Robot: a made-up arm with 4 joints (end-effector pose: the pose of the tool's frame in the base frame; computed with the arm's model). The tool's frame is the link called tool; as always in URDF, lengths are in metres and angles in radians.
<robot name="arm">
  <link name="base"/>
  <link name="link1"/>
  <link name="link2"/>
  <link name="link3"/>
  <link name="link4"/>
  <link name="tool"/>
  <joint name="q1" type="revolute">
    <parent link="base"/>
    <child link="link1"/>
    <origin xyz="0 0 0.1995" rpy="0 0 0"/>
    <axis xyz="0 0 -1"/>
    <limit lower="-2.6" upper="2.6" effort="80" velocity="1.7"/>
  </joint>
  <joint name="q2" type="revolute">
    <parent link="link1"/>
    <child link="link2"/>
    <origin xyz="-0.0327 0.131 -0.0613" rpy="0 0 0"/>
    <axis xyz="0 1 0"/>
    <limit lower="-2.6" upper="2.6" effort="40" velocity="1.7"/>
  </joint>
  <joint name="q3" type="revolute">
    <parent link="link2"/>
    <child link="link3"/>
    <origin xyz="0.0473 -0.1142 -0.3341" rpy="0 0 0"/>
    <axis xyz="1 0 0"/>
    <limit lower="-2.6" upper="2.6" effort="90" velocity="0.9"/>
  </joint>
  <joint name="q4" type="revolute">
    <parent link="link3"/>
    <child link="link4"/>
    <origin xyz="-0.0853 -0.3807 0.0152" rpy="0 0 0"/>
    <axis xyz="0 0 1"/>
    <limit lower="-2.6" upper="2.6" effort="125" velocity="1"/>
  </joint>
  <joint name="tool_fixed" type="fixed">
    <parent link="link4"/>
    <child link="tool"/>
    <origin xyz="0.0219 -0.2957 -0.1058" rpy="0 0 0"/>
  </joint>
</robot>
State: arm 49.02 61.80 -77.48 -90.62
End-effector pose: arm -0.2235 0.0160 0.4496 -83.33 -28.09 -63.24
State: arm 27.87 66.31 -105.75 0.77
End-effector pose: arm 0.2959 -0.0285 0.2864 -106.24 67.05 -28.41
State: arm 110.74 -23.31 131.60 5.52
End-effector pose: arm 0.3956 -0.4557 -0.5707 133.37 -27.38 -114.86
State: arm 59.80 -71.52 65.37 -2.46
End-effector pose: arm 0.2918 -0.8652 -0.2021 68.10 -69.26 -62.70
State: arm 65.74 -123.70 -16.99 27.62
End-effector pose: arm -0.5201 -0.3417 0.3677 -155.48 -54.32 64.78
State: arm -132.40 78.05 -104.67 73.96
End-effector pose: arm -0.1198 0.0705 -0.0846 93.39 27.57 -31.66
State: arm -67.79 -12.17 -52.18 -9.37
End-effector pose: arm 0.3868 -0.2942 0.2657 -50.52 -19.49 61.71
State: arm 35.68 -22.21 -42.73 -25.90
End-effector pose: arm -0.4584 -0.3193 0.1238 -30.46 -37.91 -59.68
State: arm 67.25 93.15 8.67 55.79
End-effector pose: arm -0.6657 0.3144 -0.0527 93.79 34.63 16.22
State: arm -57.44 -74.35 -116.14 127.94
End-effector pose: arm 0.0637 0.1285 0.2778 -101.02 51.54 23.48
